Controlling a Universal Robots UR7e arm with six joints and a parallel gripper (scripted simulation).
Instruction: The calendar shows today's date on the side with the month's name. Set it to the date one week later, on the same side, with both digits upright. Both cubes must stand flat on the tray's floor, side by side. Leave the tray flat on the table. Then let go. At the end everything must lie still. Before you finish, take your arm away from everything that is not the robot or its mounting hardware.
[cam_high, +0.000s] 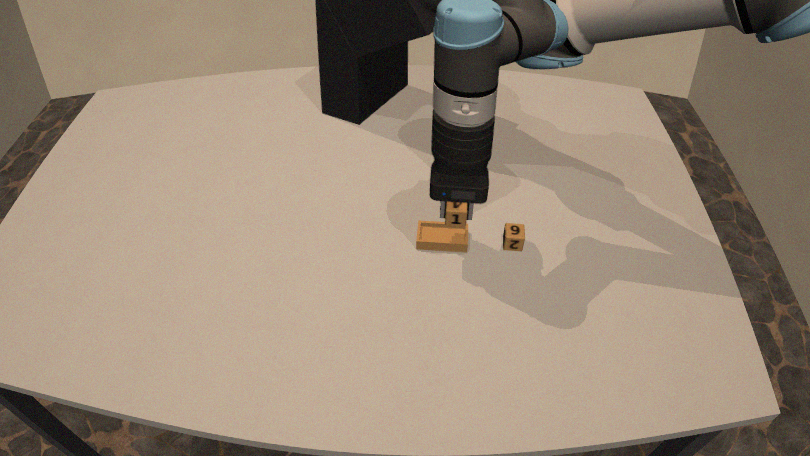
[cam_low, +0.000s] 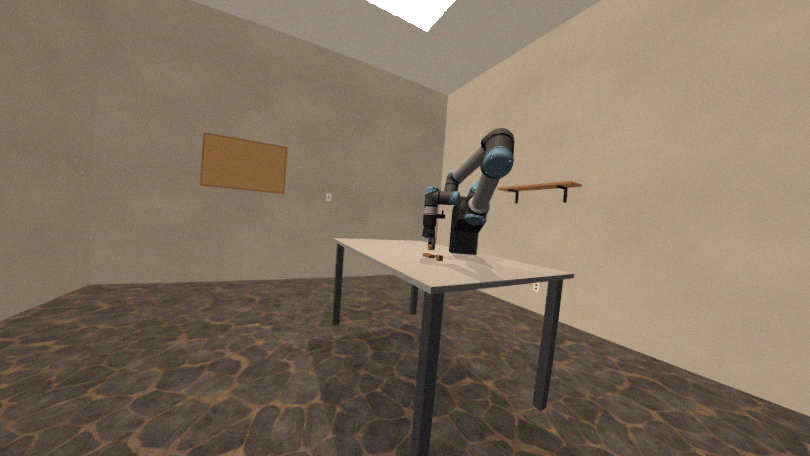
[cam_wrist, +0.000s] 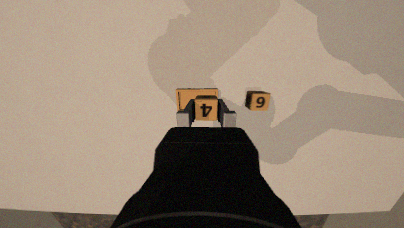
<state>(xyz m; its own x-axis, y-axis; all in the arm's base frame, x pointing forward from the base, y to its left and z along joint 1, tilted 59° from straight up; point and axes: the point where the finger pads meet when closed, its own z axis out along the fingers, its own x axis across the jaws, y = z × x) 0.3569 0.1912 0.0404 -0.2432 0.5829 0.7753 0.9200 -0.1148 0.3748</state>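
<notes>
My hand is 60 mm above the orange tray and 20 mm to the left of it. From my hand the other things lie so: cube: 90 mm to the left, 60 mm below, 20 mm behind.
</notes>
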